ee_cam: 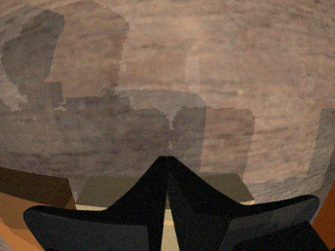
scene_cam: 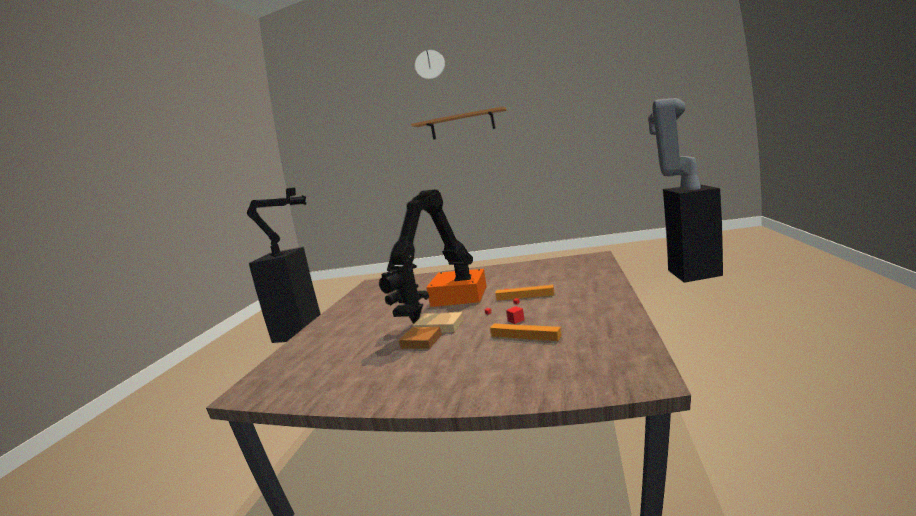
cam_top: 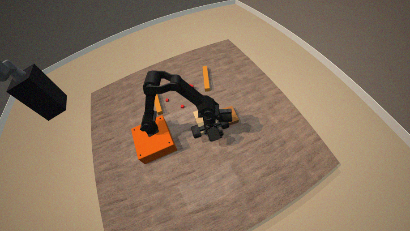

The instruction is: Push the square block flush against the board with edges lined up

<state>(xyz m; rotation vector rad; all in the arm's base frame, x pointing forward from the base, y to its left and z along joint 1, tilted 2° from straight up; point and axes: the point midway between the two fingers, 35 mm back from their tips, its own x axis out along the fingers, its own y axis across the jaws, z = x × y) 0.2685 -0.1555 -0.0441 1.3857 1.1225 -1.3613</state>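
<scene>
Right now the board is 9 cm to the left of my gripper tip, 2 cm ahead of it and 1 cm above it. The rest, counted from my gripper tip: brown square block 13 cm ahead, 4 cm to the left, 1 cm above.
</scene>
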